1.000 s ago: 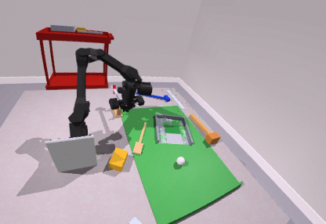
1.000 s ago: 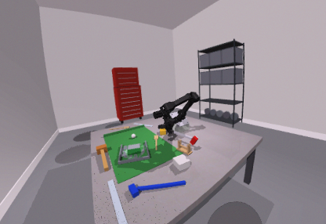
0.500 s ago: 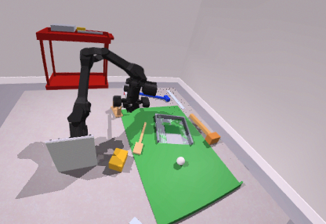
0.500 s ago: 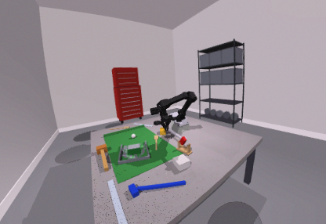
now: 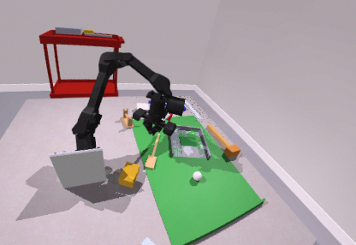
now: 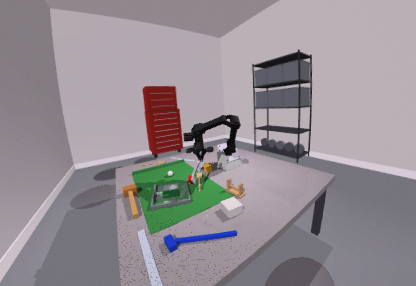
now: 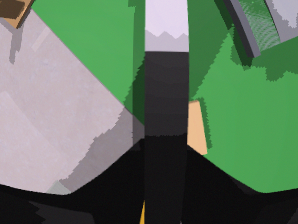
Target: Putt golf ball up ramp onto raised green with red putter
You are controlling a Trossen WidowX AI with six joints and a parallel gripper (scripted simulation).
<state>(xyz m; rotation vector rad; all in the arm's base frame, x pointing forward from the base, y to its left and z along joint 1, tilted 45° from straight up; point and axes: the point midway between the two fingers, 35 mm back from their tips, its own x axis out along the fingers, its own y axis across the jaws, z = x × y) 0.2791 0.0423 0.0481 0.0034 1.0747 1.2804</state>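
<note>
Now: the yellow block 11 cm behind my gripper tip, 12 cm to the right of it and 12 cm below it. From my gripper tip the other things lie so: wooden stand 9 cm behind, 27 cm to the left, 10 cm below; green mat 20 cm ahead, 5 cm to the right, 14 cm below; white golf ball 19 cm ahead, 18 cm to the right, 11 cm below.
</note>
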